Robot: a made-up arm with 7 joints. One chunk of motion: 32 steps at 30 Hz.
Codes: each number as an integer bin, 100 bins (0 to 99) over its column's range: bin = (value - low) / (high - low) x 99, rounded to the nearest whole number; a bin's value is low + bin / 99 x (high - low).
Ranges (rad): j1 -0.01..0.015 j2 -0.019..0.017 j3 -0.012..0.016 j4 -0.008..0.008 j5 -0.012..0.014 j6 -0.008..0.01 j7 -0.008..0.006
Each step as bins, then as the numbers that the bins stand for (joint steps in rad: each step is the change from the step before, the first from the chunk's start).
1 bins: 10 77 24 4 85 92 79
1 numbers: -0.00747 0.00900 -0.00521 -0.00735 0.01032 0.00873 0.00317
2 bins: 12 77 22 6 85 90 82
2 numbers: -0.00697 0.00900 -0.00578 -0.00703 0.01032 0.00836 0.00360
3 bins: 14 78 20 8 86 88 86
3 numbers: -0.00646 0.00936 -0.00634 -0.00671 0.01059 0.00800 0.00416
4 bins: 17 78 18 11 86 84 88
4 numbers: -0.00571 0.00936 -0.00691 -0.00622 0.01059 0.00727 0.00444
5 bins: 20 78 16 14 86 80 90
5 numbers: -0.00495 0.00936 -0.00747 -0.00574 0.01059 0.00655 0.00473
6 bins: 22 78 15 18 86 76 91
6 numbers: -0.00444 0.00936 -0.00776 -0.00509 0.01059 0.00582 0.00487
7 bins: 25 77 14 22 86 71 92
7 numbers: -0.00369 0.00900 -0.00804 -0.00444 0.01059 0.00491 0.00501
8 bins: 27 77 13 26 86 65 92
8 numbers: -0.00318 0.00900 -0.00832 -0.00380 0.01059 0.00382 0.00501
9 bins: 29 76 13 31 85 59 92
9 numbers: -0.00268 0.00864 -0.00832 -0.00299 0.01032 0.00273 0.00501
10 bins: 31 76 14 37 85 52 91
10 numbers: -0.00217 0.00864 -0.00804 -0.00202 0.01032 0.00145 0.00487
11 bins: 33 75 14 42 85 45 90
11 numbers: -0.00167 0.00827 -0.00804 -0.00121 0.01032 0.00018 0.00473
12 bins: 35 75 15 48 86 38 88
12 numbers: -0.00116 0.00827 -0.00776 -0.00024 0.01059 -0.00109 0.00444
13 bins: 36 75 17 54 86 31 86
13 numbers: -0.00091 0.00827 -0.00719 0.00073 0.01059 -0.00236 0.00416
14 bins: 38 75 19 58 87 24 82
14 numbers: -0.00040 0.00827 -0.00663 0.00137 0.01085 -0.00364 0.00360
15 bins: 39 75 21 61 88 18 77
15 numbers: -0.00015 0.00827 -0.00606 0.00186 0.01111 -0.00473 0.00289
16 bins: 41 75 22 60 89 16 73
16 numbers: 0.00035 0.00827 -0.00578 0.00170 0.01137 -0.00509 0.00232
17 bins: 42 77 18 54 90 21 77
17 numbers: 0.00061 0.00900 -0.00691 0.00073 0.01164 -0.00418 0.00289
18 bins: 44 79 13 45 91 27 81
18 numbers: 0.00111 0.00973 -0.00832 -0.00073 0.01190 -0.00309 0.00345
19 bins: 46 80 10 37 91 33 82
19 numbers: 0.00162 0.01009 -0.00917 -0.00202 0.01190 -0.00200 0.00360
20 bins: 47 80 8 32 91 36 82
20 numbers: 0.00187 0.01009 -0.00974 -0.00283 0.01190 -0.00145 0.00360
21 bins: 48 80 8 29 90 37 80
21 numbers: 0.00212 0.01009 -0.00974 -0.00331 0.01164 -0.00127 0.00331
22 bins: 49 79 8 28 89 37 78
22 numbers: 0.00237 0.00973 -0.00974 -0.00347 0.01137 -0.00127 0.00303
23 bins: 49 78 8 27 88 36 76
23 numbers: 0.00237 0.00936 -0.00974 -0.00364 0.01111 -0.00145 0.00275
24 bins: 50 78 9 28 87 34 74
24 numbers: 0.00263 0.00936 -0.00945 -0.00347 0.01085 -0.00182 0.00246
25 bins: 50 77 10 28 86 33 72
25 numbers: 0.00263 0.00900 -0.00917 -0.00347 0.01059 -0.00200 0.00218
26 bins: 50 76 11 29 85 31 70
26 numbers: 0.00263 0.00864 -0.00889 -0.00331 0.01032 -0.00236 0.00190
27 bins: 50 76 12 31 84 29 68
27 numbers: 0.00263 0.00864 -0.00861 -0.00299 0.01006 -0.00273 0.00162
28 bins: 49 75 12 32 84 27 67
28 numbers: 0.00237 0.00827 -0.00861 -0.00283 0.01006 -0.00309 0.00147
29 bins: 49 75 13 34 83 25 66
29 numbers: 0.00237 0.00827 -0.00832 -0.00251 0.00980 -0.00345 0.00133
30 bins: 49 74 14 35 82 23 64
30 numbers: 0.00237 0.00791 -0.00804 -0.00234 0.00954 -0.00382 0.00105
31 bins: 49 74 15 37 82 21 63
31 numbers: 0.00237 0.00791 -0.00776 -0.00202 0.00954 -0.00418 0.00091
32 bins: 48 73 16 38 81 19 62
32 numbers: 0.00212 0.00755 -0.00747 -0.00186 0.00927 -0.00455 0.00077
